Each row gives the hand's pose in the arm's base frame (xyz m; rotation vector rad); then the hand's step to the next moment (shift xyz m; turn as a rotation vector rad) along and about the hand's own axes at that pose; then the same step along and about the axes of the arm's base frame.
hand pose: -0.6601 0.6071 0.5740 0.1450 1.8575 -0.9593
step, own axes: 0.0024 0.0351 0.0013 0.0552 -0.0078 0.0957
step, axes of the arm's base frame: 0.0169 0.0222 -0.0215 0.0378 -0.0861 -0.0585
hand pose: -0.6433 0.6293 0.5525 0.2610 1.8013 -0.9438
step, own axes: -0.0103 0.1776 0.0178 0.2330 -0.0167 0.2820
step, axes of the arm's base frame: 0.1184 0.1084 -0.0787 0.0842 -0.2667 -0.2364
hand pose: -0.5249 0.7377 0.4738 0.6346 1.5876 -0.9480
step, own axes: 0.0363 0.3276 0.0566 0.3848 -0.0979 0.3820
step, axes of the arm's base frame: 0.2880 0.1234 -0.1169 0.0370 -0.4074 -0.3691
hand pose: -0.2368 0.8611 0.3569 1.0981 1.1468 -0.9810
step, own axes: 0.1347 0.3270 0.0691 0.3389 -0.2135 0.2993
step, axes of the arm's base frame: 0.3511 -0.0084 -0.0808 -0.0978 -0.3474 -0.3461
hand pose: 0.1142 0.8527 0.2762 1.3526 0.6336 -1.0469
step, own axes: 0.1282 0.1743 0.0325 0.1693 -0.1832 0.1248
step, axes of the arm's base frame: 0.2027 -0.0787 -0.0244 -0.1113 -0.1420 -0.2127
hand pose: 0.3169 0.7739 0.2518 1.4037 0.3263 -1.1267
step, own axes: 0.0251 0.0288 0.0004 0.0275 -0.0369 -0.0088
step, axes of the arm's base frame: 0.0341 -0.0172 -0.0017 -0.0113 0.0041 -0.0453
